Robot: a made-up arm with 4 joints.
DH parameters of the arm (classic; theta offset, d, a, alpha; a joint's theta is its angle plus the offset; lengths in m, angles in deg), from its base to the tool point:
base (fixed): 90 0.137 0 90
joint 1: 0 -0.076 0.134 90
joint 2: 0 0.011 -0.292 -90
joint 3: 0 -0.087 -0.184 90
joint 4: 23.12 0 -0.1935 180
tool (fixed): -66.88 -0.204 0 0
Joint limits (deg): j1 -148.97..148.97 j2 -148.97..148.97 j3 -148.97..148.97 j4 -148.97..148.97
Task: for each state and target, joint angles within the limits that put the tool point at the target. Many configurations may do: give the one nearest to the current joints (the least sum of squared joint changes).
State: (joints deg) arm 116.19 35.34 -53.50 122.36
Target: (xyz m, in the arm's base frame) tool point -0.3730 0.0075 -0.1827
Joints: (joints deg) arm 85.10 10.31 -73.47 116.89
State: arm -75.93 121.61 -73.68 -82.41
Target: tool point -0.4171 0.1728 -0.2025
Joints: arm -114.42 123.04 -121.42 -97.18
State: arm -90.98 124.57 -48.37 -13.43
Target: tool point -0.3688 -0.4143 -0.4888
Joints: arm -142.12 140.29 -65.40 -6.14
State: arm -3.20 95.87 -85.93 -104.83
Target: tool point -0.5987 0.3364 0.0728
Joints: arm -25.84 121.62 -69.17 -112.99
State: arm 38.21 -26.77 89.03 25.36
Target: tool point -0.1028 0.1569 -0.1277
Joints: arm 54.56 -69.11 94.28 34.95
